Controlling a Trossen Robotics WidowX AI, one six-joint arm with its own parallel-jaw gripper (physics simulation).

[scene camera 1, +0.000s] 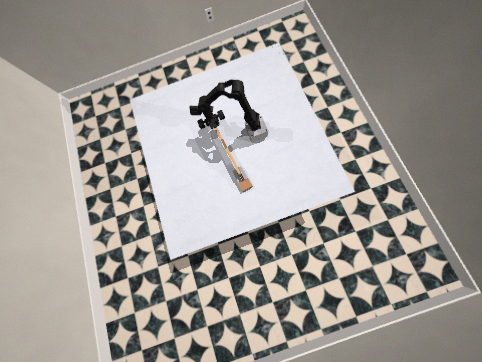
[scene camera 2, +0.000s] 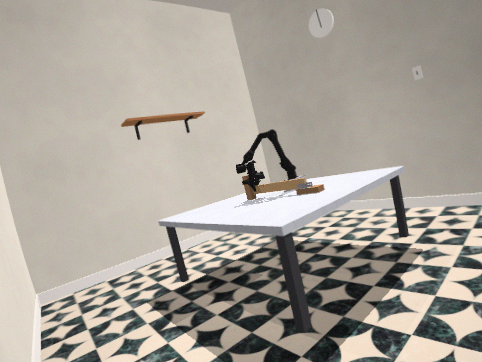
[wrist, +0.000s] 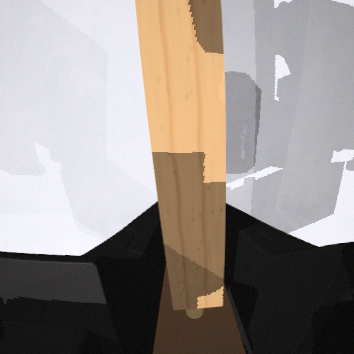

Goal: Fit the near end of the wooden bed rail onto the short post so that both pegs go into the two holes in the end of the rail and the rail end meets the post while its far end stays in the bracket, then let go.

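Where they show: gripper, between the fingertips: [scene camera 2: 256, 191] [wrist: 187, 206]; arm's base, origin of its link: [scene camera 1: 255, 125] [scene camera 2: 292, 178].
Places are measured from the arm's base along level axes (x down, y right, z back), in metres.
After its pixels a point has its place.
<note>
My gripper [scene camera 1: 213, 124] {x 0.026, y 0.125, z -0.271 m} [scene camera 2: 253, 186] {x 0.026, y 0.125, z -0.271 m} [wrist: 187, 206] {x 0.026, y 0.125, z -0.271 m} is shut on the wooden bed rail [scene camera 1: 230, 154] {x -0.016, y -0.143, z -0.228 m} [scene camera 2: 280, 186] {x 0.015, y -0.102, z -0.247 m} [wrist: 187, 110] {x -0.015, y 0.079, z -0.265 m} near its near end. The short post [scene camera 2: 251, 194] {x 0.042, y 0.161, z -0.296 m} [wrist: 197, 337] {x -0.017, y 0.163, z -0.276 m} stands upright at that end, darker brown in the wrist view. A small round peg tip [wrist: 194, 314] {x -0.008, y 0.160, z -0.275 m} shows at the rail's end edge, over the post's brown face; the other peg and the holes are hidden. Whether the rail end touches the post I cannot tell. The far end lies at the grey bracket [scene camera 2: 305, 185] {x 0.032, y -0.288, z -0.214 m} on an orange-brown block [scene camera 1: 245, 185] {x 0.044, y -0.366, z -0.203 m} [scene camera 2: 316, 189] {x 0.060, y -0.384, z -0.236 m}.
The white table [scene camera 1: 200, 220] {x 0.080, y -0.484, z -0.574 m} [scene camera 2: 225, 216] {x 0.080, y -0.097, z -0.719 m} carries the arm, whose grey base [scene camera 1: 258, 133] {x -0.001, y -0.063, z 0.001 m} stands beside the rail. Shadows of the arm and rail fall on the table top. A wooden wall shelf [scene camera 2: 162, 118] hangs on the wall, away from the table.
</note>
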